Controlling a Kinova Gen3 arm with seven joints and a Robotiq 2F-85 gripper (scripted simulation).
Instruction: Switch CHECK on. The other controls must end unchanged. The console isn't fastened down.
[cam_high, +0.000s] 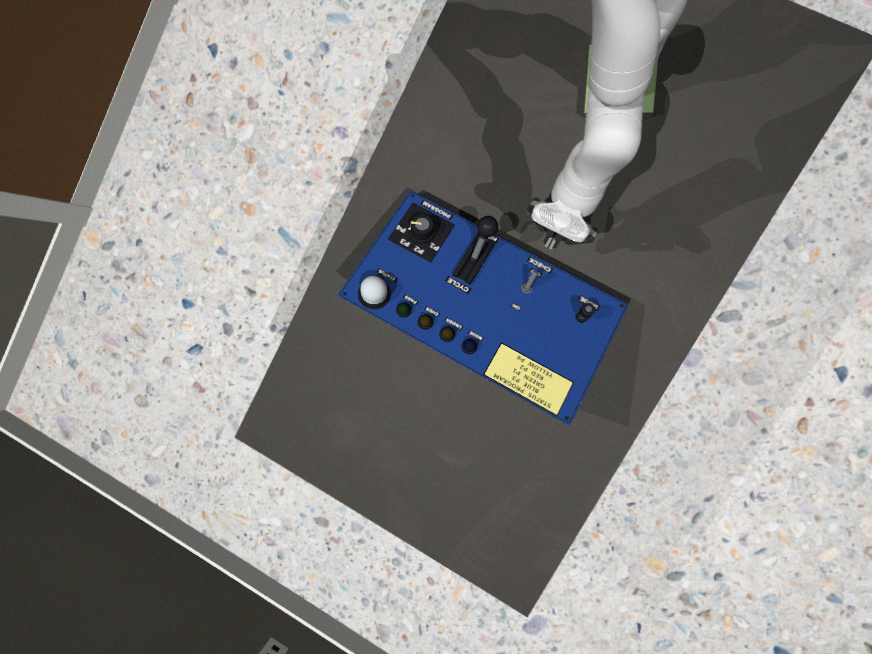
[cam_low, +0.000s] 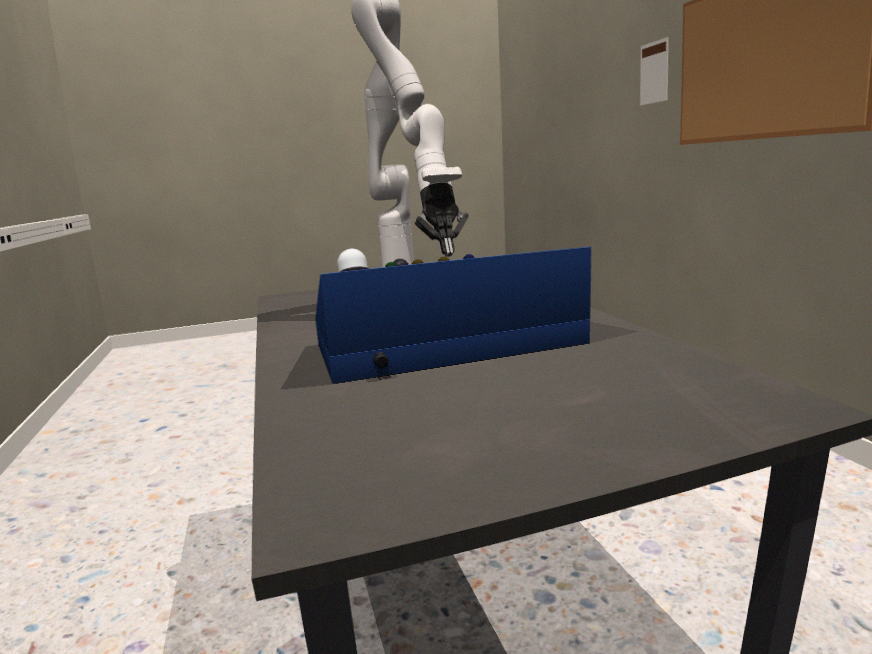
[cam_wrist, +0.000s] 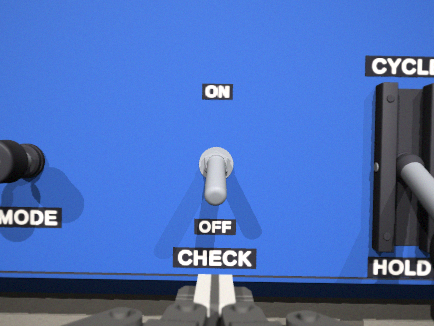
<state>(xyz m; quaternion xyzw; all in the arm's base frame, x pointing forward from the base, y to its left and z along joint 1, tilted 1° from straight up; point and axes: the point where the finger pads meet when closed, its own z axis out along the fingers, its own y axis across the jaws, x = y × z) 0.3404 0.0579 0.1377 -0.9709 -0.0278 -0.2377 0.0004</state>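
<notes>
Now: the check toggle 9 cm ahead of my hand, 1 cm to the left of it and 6 cm below it. Also, from my hand: cycle lever: 8 cm ahead, 12 cm to the right, 6 cm below; then program dial: 11 cm ahead, 24 cm to the right, 7 cm below; then mode knob: 9 cm ahead, 13 cm to the left, 7 cm below.
</notes>
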